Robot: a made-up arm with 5 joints.
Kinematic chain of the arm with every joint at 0, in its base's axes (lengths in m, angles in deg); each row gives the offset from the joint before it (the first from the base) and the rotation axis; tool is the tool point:
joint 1: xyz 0 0 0.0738 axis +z
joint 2: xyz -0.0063 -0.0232 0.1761 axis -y
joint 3: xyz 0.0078 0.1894 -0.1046 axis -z
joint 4: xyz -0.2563 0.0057 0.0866 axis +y
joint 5: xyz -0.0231 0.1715 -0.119 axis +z
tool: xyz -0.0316 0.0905 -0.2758
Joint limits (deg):
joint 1: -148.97..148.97
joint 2: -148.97..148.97
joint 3: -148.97..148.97
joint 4: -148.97..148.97
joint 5: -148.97..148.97
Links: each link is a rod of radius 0.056 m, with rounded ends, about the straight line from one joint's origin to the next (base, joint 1, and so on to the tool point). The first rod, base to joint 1, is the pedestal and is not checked.
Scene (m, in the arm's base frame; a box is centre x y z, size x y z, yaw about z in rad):
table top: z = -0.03
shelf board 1: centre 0.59 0.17 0.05 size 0.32 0.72 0.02 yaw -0
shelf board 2: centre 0.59 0.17 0.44 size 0.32 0.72 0.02 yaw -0
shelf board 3: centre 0.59 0.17 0.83 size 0.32 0.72 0.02 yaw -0
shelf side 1: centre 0.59 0.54 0.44 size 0.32 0.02 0.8 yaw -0
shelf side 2: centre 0.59 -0.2 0.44 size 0.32 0.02 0.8 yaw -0
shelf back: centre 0.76 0.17 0.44 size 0.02 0.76 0.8 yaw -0
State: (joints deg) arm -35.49 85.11 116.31 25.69 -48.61
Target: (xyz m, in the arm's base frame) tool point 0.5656 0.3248 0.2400
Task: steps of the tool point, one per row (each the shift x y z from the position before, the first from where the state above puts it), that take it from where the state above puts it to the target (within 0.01 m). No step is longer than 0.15 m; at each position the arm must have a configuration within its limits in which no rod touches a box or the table.
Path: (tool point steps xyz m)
1: -0.0502 0.0442 -0.0354
2: -0.0668 0.0287 -0.0278
3: -0.0786 0.0108 -0.0207
4: -0.0861 -0.0082 -0.0145
5: 0.0260 0.0549 -0.0931
6: -0.0073 0.0540 -0.1018
7: -0.0393 0.0423 -0.1038
8: 0.0930 0.0220 -0.0171
9: 0.0990 0.0012 -0.0002
10: 0.0995 -0.0231 0.0173

